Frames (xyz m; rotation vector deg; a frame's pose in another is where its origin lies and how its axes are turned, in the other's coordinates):
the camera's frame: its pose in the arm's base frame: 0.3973 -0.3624 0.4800 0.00 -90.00 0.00
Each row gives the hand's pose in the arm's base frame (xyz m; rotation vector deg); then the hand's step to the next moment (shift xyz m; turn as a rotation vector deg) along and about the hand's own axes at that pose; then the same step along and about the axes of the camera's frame.
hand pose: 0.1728 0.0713 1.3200 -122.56 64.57 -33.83
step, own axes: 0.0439 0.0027 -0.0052 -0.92 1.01 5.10
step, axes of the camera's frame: 0.0057 -0.0398 -0.0185 -4.34 2.02 -2.22
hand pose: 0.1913 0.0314 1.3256 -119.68 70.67 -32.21
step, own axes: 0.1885 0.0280 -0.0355 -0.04 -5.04 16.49
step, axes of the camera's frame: 0.0126 -0.1873 -0.0484 -8.03 6.90 -13.61
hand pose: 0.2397 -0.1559 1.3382 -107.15 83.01 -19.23
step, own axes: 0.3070 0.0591 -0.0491 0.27 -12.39 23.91
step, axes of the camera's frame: -0.0749 -0.3061 -0.0287 -8.25 10.18 -23.53
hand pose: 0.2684 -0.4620 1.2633 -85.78 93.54 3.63
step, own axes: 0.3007 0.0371 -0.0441 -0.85 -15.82 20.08
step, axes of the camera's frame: -0.1786 -0.2482 0.0161 -3.52 7.94 -24.06
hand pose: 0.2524 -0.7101 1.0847 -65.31 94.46 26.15
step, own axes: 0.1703 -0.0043 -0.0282 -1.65 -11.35 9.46
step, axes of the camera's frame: -0.1395 -0.1008 0.0139 0.35 2.45 -14.66
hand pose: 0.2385 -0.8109 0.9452 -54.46 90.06 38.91
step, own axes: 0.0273 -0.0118 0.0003 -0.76 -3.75 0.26
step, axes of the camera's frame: -0.0259 -0.0117 -0.0088 0.93 -1.53 -3.39
